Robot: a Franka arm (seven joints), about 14 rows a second.
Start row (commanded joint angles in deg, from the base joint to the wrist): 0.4, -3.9, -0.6, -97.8, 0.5, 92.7, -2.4
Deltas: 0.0, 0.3, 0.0, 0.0, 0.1, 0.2, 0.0; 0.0, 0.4, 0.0, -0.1, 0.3, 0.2, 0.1; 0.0, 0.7, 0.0, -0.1, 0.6, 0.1, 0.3; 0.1, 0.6, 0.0, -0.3, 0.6, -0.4, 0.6; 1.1, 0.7, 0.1, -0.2, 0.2, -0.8, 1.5; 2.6, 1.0, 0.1, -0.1, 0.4, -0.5, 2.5; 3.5, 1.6, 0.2, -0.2, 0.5, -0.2, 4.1; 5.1, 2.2, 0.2, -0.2, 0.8, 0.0, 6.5; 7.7, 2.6, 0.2, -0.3, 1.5, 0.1, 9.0; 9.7, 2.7, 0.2, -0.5, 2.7, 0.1, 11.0; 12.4, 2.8, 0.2, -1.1, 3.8, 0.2, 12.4; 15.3, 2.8, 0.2, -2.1, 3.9, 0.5, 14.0; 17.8, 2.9, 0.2, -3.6, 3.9, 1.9, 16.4; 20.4, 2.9, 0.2, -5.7, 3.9, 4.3, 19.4; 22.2, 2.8, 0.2, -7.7, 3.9, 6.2, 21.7; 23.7, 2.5, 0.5, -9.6, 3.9, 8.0, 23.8; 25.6, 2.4, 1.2, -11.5, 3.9, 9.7, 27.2
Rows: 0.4, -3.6, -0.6, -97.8, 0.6, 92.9, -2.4; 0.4, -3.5, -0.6, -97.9, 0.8, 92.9, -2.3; 0.4, -3.2, -0.6, -97.9, 1.1, 92.8, -2.1; 0.5, -3.3, -0.6, -98.1, 1.1, 92.3, -1.8; 1.5, -3.2, -0.5, -98.0, 0.7, 91.9, -0.9; 3.0, -2.9, -0.5, -97.9, 0.9, 92.2, 0.1; 3.9, -2.3, -0.4, -98.0, 1.0, 92.5, 1.7; 5.5, -1.7, -0.4, -98.0, 1.3, 92.7, 4.1; 8.1, -1.3, -0.4, -98.1, 2.0, 92.8, 6.6; 10.1, -1.2, -0.4, -98.3, 3.2, 92.8, 8.6; 12.8, -1.1, -0.4, -98.9, 4.3, 92.9, 10.0; 15.7, -1.1, -0.4, -99.9, 4.4, 93.2, 11.6; 18.2, -1.0, -0.4, -101.4, 4.4, 94.6, 14.0; 20.8, -1.0, -0.4, -103.5, 4.4, 97.0, 17.0; 22.6, -1.1, -0.4, -105.5, 4.4, 98.9, 19.3; 24.1, -1.4, -0.1, -107.4, 4.4, 100.7, 21.4; 26.0, -1.5, 0.6, -109.3, 4.4, 102.4, 24.8
